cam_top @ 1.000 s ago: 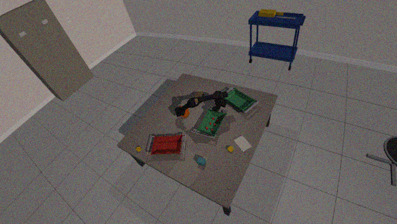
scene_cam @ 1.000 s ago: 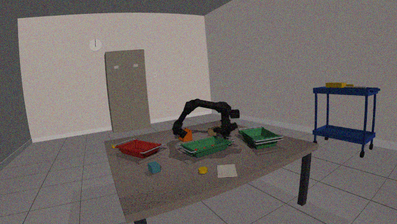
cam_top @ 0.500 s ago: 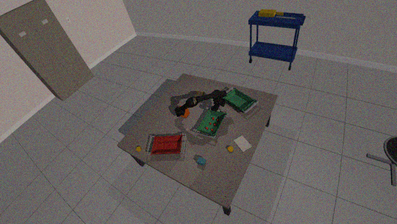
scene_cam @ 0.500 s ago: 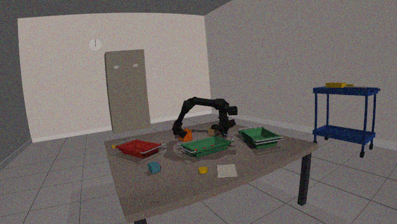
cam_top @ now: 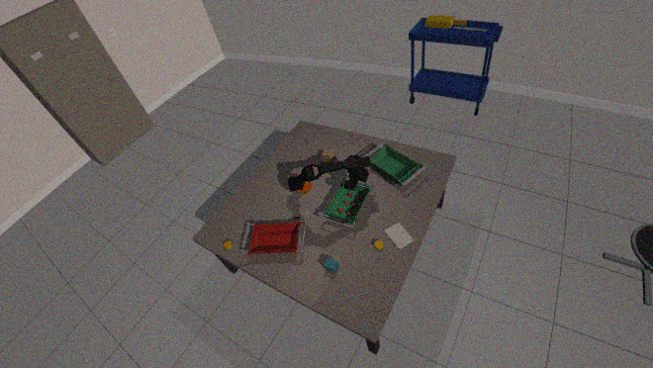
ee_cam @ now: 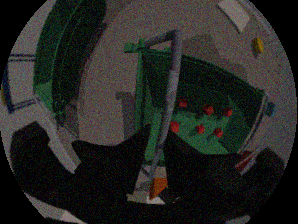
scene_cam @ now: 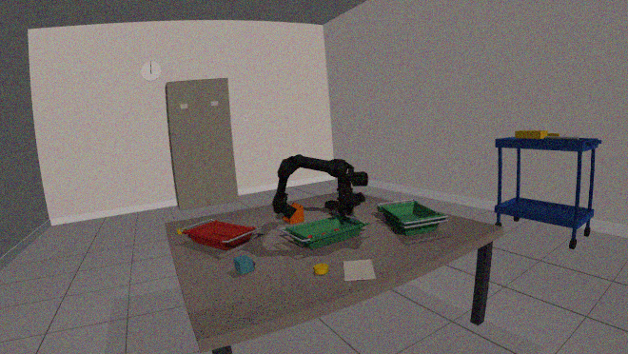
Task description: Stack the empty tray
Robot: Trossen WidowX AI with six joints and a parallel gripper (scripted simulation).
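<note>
Right now the red tray is 54 cm to the right of my gripper tip, 23 cm behind it and 1 cm below it. Also, from my gripper tip: white card 37 cm ahead, 17 cm to the right, 6 cm below; teal block 51 cm to the right, 15 cm ahead, 4 cm below; tan box 33 cm behind, 16 cm to the left, 3 cm below.
</note>
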